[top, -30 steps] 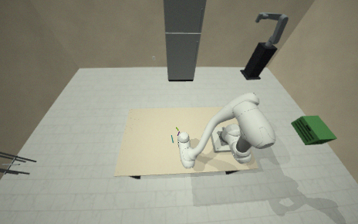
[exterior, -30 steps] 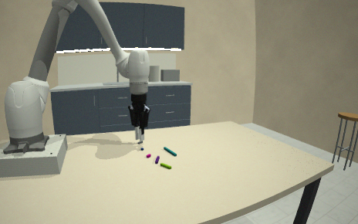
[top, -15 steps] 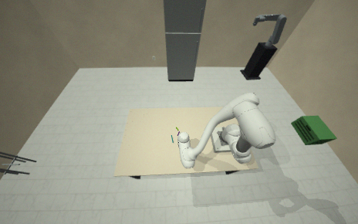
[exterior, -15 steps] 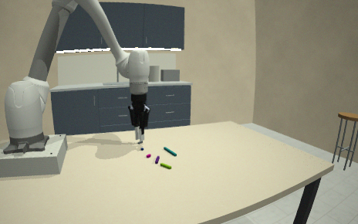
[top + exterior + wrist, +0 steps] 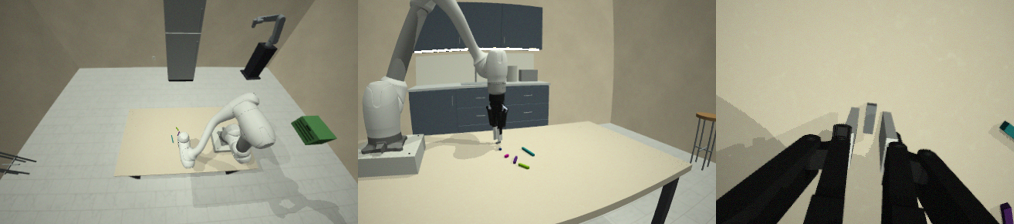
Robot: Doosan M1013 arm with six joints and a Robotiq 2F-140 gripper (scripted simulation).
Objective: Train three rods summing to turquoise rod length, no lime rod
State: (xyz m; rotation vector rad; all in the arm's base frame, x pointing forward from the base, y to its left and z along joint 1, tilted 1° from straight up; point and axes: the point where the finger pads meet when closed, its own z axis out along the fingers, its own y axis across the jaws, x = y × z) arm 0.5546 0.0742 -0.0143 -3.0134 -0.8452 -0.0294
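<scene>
My gripper is now 5 cm above the grey rod. Also, from my hand: turquoise rod: 9 cm ahead, 17 cm to the right, 5 cm below; then small blue rod: 2 cm behind, 9 cm to the right, 5 cm below; then magenta rod: 2 cm behind, 18 cm to the right, 5 cm below.
</scene>
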